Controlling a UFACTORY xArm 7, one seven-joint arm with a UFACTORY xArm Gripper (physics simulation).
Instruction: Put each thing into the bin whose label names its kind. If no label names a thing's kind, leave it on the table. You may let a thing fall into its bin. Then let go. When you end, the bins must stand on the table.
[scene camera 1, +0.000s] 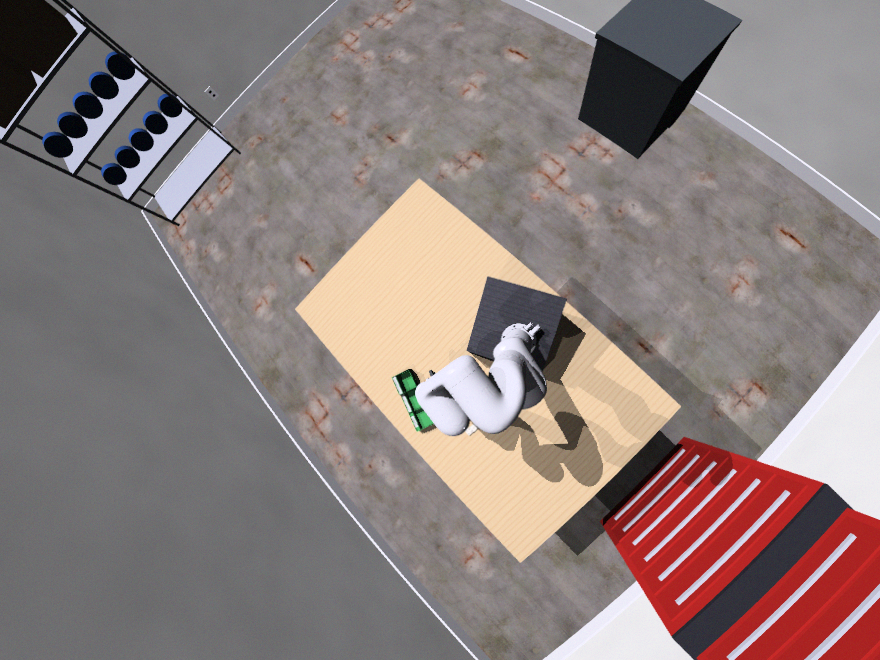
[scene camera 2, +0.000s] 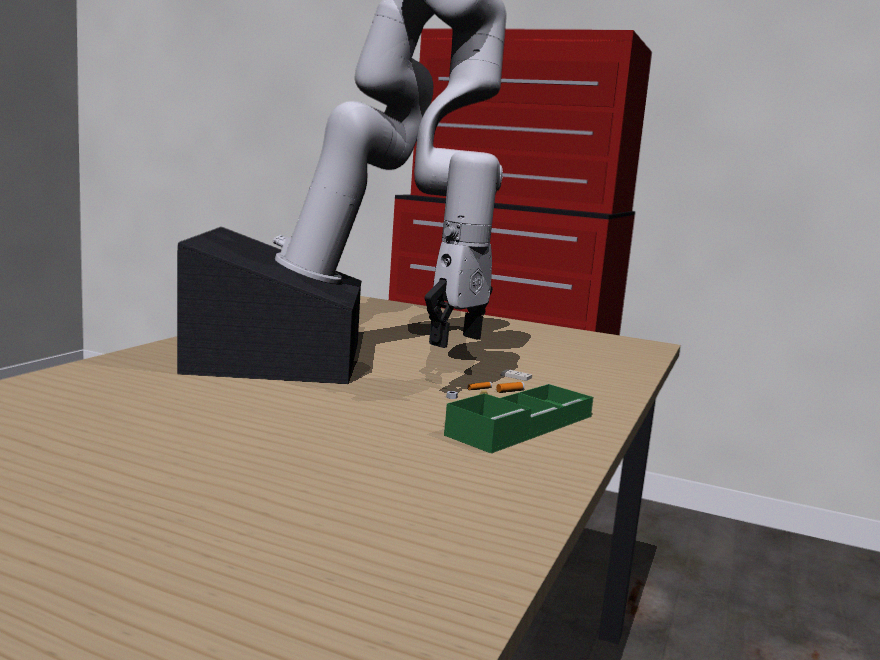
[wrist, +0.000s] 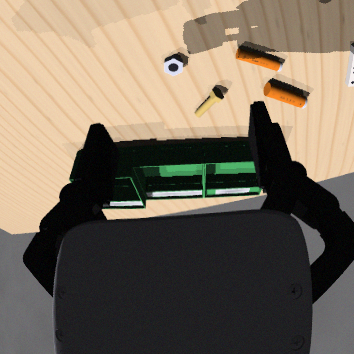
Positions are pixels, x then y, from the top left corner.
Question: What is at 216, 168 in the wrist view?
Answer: A green three-part bin tray.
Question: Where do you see my gripper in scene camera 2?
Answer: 455, 341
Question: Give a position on a green three-part bin tray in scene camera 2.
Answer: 486, 422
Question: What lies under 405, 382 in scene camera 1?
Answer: A green three-part bin tray.
